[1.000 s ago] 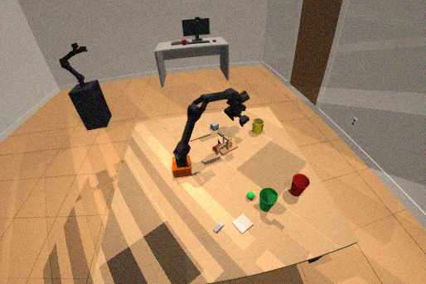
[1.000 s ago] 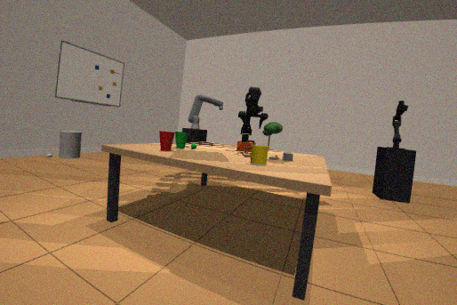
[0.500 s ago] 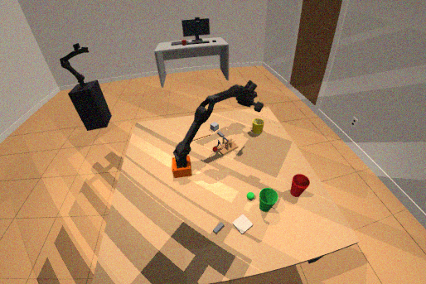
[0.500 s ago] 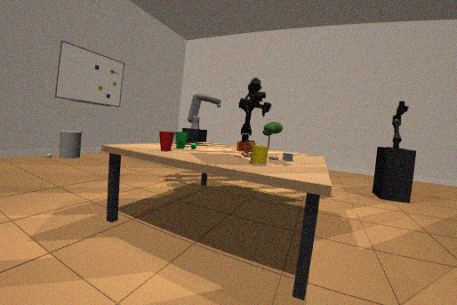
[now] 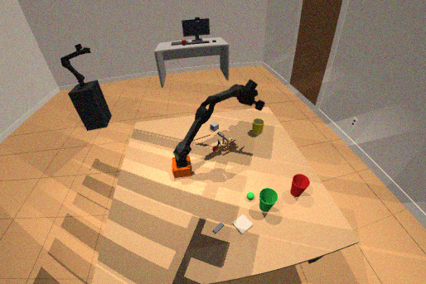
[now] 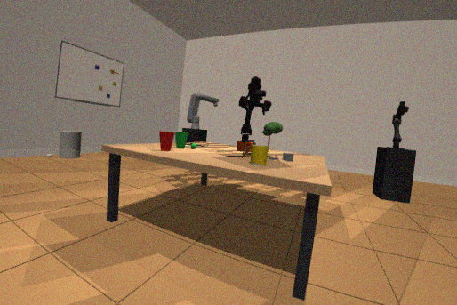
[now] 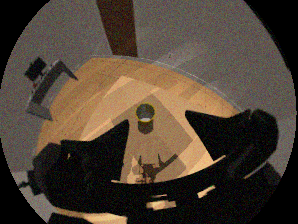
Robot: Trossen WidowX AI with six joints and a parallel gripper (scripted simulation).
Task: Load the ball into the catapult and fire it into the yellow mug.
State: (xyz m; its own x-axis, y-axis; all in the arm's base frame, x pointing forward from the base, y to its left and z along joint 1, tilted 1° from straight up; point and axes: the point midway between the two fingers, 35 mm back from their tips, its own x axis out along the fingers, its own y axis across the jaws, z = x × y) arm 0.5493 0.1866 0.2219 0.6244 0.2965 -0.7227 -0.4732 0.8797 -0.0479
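Now: the red ball 330 mm behind my gripper tip, 110 mm to the right of it and 210 mm below it. Round my gripper tip: grey cube 270 mm behind, 180 mm to the left, 250 mm below; then yellow mug 60 mm ahead, 50 mm to the left, 250 mm below; then wooden catapult 270 mm behind, 80 mm to the right, 220 mm below.
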